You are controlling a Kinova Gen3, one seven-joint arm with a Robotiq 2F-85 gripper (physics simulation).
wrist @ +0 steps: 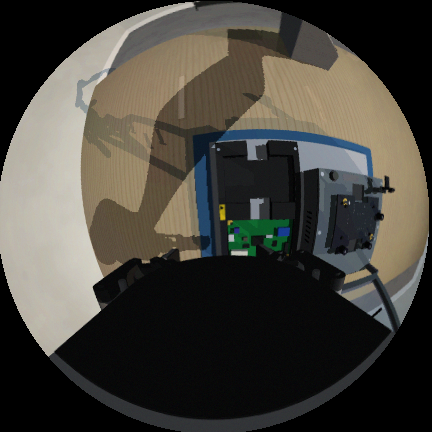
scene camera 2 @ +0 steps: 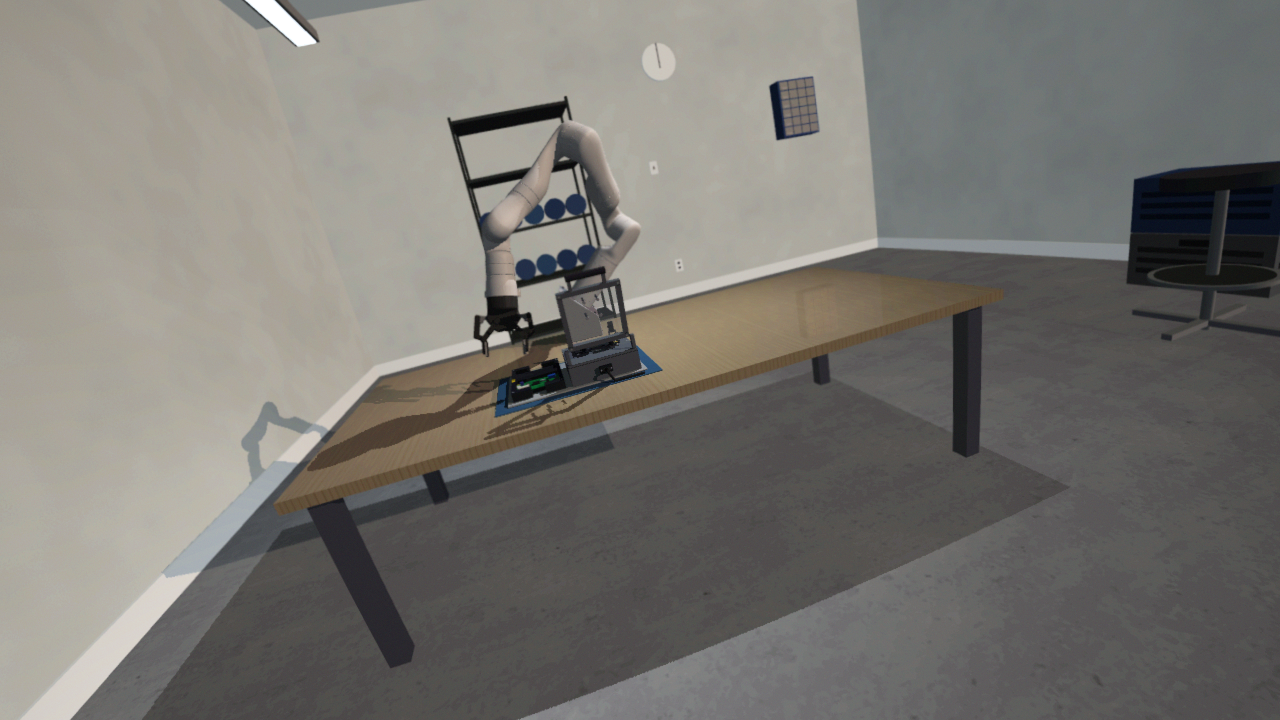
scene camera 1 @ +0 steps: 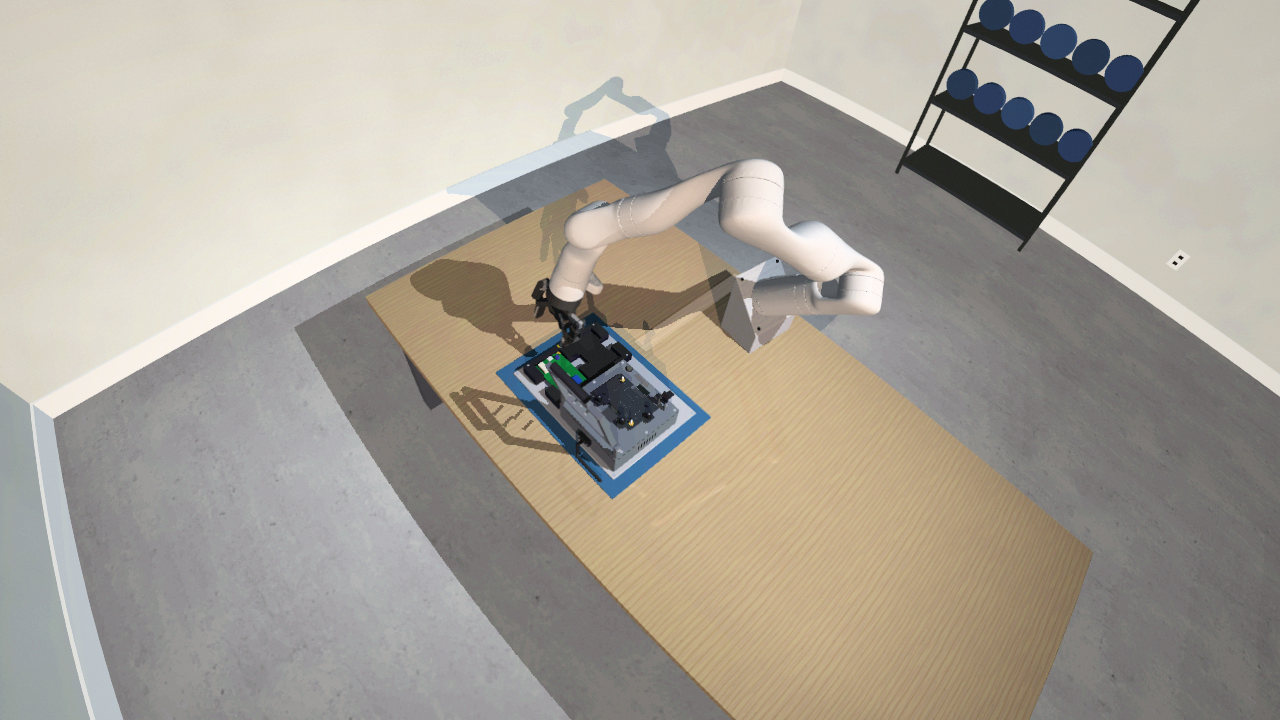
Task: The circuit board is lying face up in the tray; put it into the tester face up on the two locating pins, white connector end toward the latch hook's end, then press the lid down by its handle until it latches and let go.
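Frame: origin at the arm's base, x back, y right, z up, level; centimetres.
Seen in the pictures: gripper, fingertip midpoint: (scene camera 2: 506, 355) (scene camera 1: 550, 330); arm's base, origin of the base link: (scene camera 1: 765, 297).
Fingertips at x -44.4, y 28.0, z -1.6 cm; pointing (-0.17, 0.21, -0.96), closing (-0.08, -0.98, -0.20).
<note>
Pixels of each thing's top centre, then the offset from my fingertips to it. "spot": a spot on its surface instead. Level surfaces: height alone.
- green circuit board, middle of its top: (wrist: 260, 241) (scene camera 1: 561, 371) (scene camera 2: 537, 380) dx -2.1, dy -5.6, dz -7.8 cm
- black tray, surface spot: (wrist: 257, 180) (scene camera 1: 592, 351) spot: dx +7.7, dy -5.9, dz -8.8 cm
- black handle, middle of its top: (scene camera 1: 569, 379) (scene camera 2: 584, 270) dx -13.8, dy -21.8, dz +17.0 cm
- latch hook, middle of its top: (scene camera 1: 668, 391) (wrist: 393, 184) dx +6.9, dy -29.0, dz +0.1 cm
- blue-bordered mat, its level: dz -10.4 cm
- wooden table, its level: dz -10.6 cm
The green circuit board (scene camera 1: 567, 368) (scene camera 2: 539, 383) (wrist: 260, 227) lies face up in the black tray (scene camera 1: 601, 351) (wrist: 257, 180). Its white connector (wrist: 239, 253) shows beside the gripper's black body in the wrist view. My gripper (scene camera 1: 565, 338) (scene camera 2: 507, 351) (wrist: 217, 255) is open and empty, above the tray's board end. The grey tester (scene camera 1: 659, 427) (scene camera 2: 595, 368) (wrist: 324, 200) stands beside the tray. Its lid (scene camera 2: 580, 320) stands raised, with the black handle (scene camera 1: 570, 382) (scene camera 2: 586, 275) at the top. Gold locating pins (wrist: 345, 202) and the latch hook (wrist: 386, 185) show. The fingers hide part of the board.
Tray and tester stand on a blue-bordered mat (scene camera 1: 662, 456) (wrist: 270, 134) on the wooden table (scene camera 1: 805, 501) (scene camera 2: 805, 313). The raised lid stands between the tester's bed and the table's long edge. The arm's base (scene camera 1: 751, 308) stands across the table.
</note>
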